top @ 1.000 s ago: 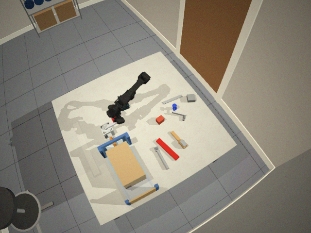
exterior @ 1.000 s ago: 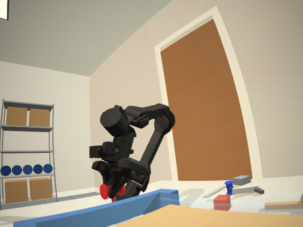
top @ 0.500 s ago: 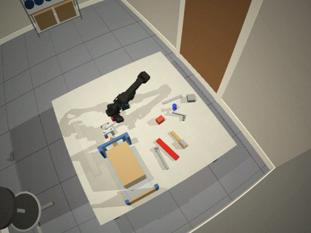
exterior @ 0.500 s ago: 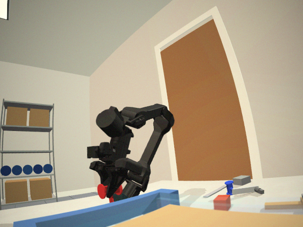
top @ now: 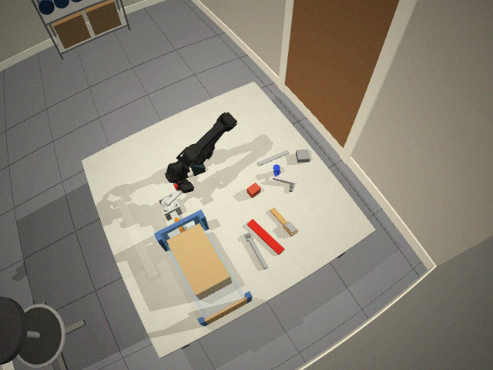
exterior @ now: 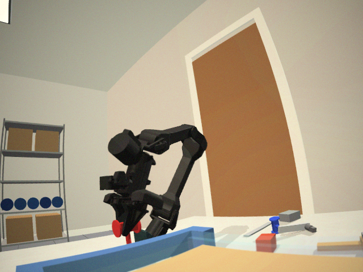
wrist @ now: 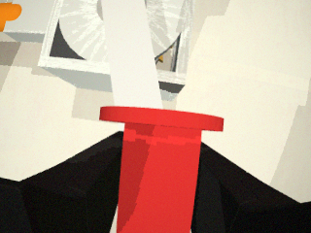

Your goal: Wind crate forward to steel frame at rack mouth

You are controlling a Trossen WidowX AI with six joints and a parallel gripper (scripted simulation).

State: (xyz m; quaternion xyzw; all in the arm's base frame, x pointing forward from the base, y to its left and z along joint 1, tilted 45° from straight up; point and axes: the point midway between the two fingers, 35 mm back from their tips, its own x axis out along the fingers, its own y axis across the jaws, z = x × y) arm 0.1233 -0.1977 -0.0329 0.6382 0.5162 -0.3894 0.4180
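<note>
My gripper tip is 10 cm above the winch, 9 cm to the left of it and 1 cm short of it. The rest, counted from my gripper tip: red bar (43 cm ahead, 26 cm to the left, 12 cm below); red grip (2 cm to the left); crank with blue knob (53 cm to the left, 20 cm ahead, 11 cm below).
</note>
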